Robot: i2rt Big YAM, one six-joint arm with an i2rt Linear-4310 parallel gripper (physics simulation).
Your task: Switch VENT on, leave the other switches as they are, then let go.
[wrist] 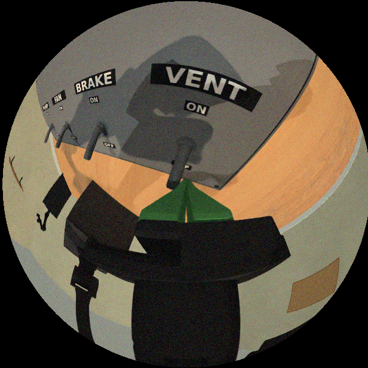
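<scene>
The VENT switch is a dark grey lever [180,162] at the centre of the wrist view. It points down toward its OFF label, which it partly covers. The VENT label [206,86] and its ON label [195,107] are above it. My gripper [185,184] is shut and empty. Its green fingertips are together right by the lever's lower end, slightly to its right; whether they touch it I cannot tell. The BRAKE lever [95,142] and the FAN lever [62,135] stand to the left and also point down, with another lever [48,133] at the far left.
The grey switch panel [280,45] fills the top of the view, with shadows across it. The orange wooden table top [305,145] shows below and right of it. A brown rectangle [314,286] lies on the pale floor at the lower right.
</scene>
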